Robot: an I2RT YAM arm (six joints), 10 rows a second.
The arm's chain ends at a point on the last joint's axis. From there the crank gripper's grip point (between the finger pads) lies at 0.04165 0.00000 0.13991 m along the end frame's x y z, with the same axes.
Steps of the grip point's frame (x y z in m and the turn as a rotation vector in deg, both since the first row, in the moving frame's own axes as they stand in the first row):
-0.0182, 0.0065, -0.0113, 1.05, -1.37, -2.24
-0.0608, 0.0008, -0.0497, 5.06, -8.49, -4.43
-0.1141, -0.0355, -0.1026, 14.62, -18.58, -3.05
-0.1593, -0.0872, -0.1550, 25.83, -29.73, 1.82
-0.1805, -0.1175, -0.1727, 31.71, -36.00, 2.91
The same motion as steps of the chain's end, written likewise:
-0.0148, 0.0106, -0.0122, 1.05, -1.37, -2.24
-0.0391, 0.0158, -0.0536, 5.06, -8.49, -4.43
-0.0669, 0.0018, -0.1037, 14.62, -18.58, -3.05
-0.0879, -0.0244, -0.1435, 25.83, -29.73, 1.82
-0.0966, -0.0418, -0.1502, 31.71, -36.00, 2.91

